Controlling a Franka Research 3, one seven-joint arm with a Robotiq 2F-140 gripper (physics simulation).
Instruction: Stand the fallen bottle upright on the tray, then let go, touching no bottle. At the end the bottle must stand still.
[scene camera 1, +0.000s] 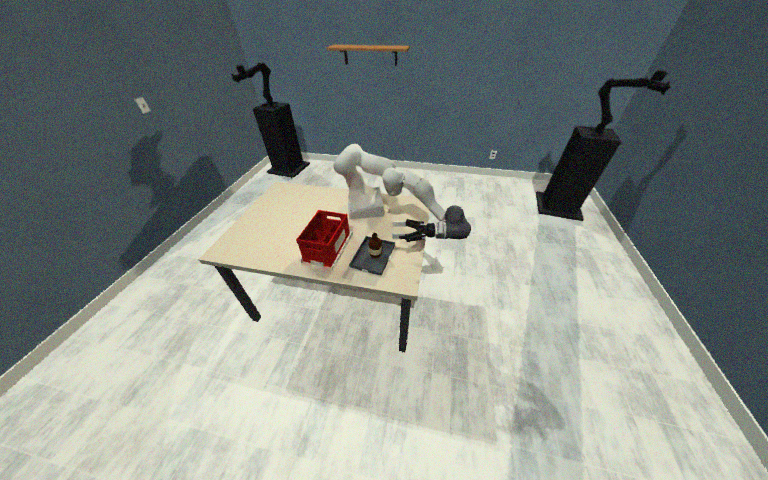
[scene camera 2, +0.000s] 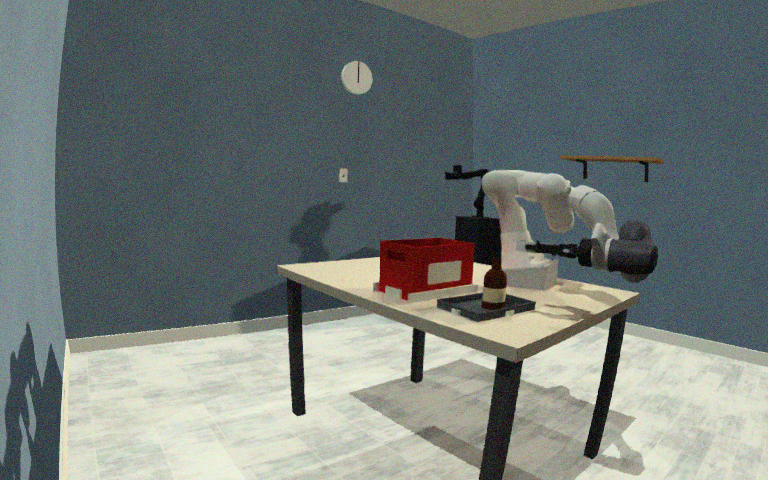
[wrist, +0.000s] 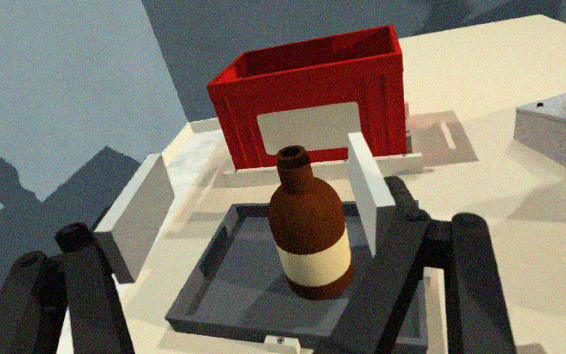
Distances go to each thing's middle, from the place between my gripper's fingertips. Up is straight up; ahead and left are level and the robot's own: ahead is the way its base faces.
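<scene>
The brown bottle (scene camera 2: 495, 280) is 100 mm to the right of my hand, 20 mm ahead of it and 120 mm below it. There's a low white strip (wrist: 260, 176) too, and that one's 60 mm ahead of my hand, 190 mm below it and 290 mm to the right of it.
</scene>
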